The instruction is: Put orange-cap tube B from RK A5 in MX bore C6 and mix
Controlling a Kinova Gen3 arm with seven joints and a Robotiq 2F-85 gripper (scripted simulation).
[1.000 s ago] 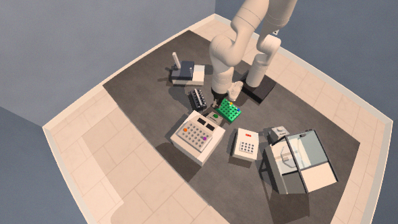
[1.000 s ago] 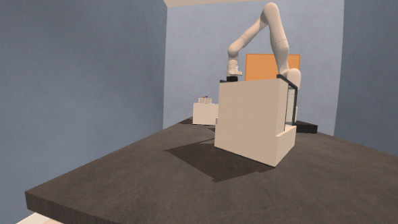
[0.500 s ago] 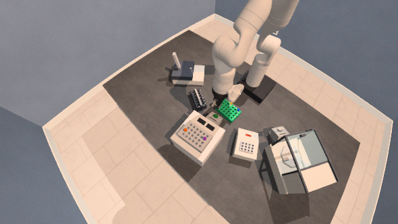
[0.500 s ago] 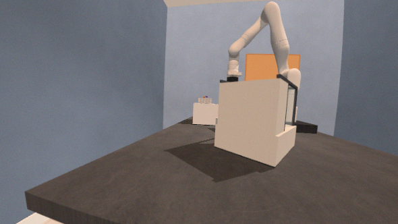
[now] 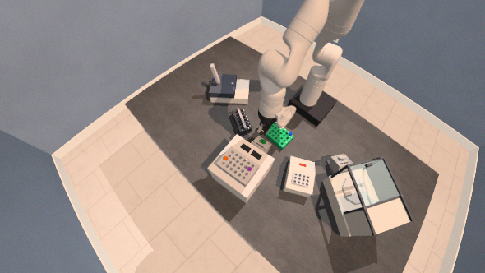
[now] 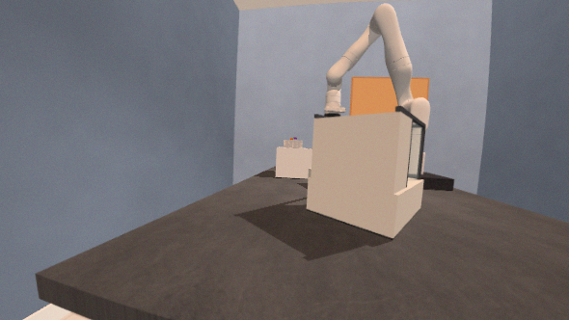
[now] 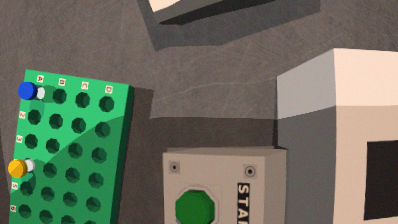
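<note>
Right now the green start key is 90 mm below my hand. Also, from my hand: green tube rack (100 mm behind, 10 mm to the left, 140 mm below); blue-capped tube (130 mm behind, 60 mm to the left, 130 mm below); grey mixer block (180 mm ahead, 30 mm to the left, 10 mm below).
</note>
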